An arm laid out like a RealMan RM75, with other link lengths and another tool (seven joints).
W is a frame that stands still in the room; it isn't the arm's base.
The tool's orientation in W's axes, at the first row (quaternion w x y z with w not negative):
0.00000 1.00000 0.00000 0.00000
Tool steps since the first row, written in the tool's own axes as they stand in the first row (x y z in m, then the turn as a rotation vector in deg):
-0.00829 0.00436 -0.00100 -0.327 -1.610 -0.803
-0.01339 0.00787 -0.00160 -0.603 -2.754 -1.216
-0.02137 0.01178 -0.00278 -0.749 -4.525 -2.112
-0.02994 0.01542 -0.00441 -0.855 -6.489 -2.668
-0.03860 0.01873 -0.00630 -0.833 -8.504 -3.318
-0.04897 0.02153 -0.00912 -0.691 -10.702 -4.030
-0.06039 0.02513 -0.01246 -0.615 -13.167 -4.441
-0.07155 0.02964 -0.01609 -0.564 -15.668 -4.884
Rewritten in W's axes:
-0.00829 -0.00436 0.00100 -0.327 1.610 0.803
-0.01339 -0.00787 0.00160 -0.603 2.754 1.216
-0.02137 -0.01178 0.00278 -0.749 4.525 2.112
-0.02994 -0.01542 0.00441 -0.855 6.489 2.668
-0.03860 -0.01873 0.00630 -0.833 8.504 3.318
-0.04897 -0.02153 0.00912 -0.691 10.702 4.030
-0.06039 -0.02513 0.01246 -0.615 13.167 4.441
-0.07155 -0.02964 0.01609 -0.564 15.668 4.884

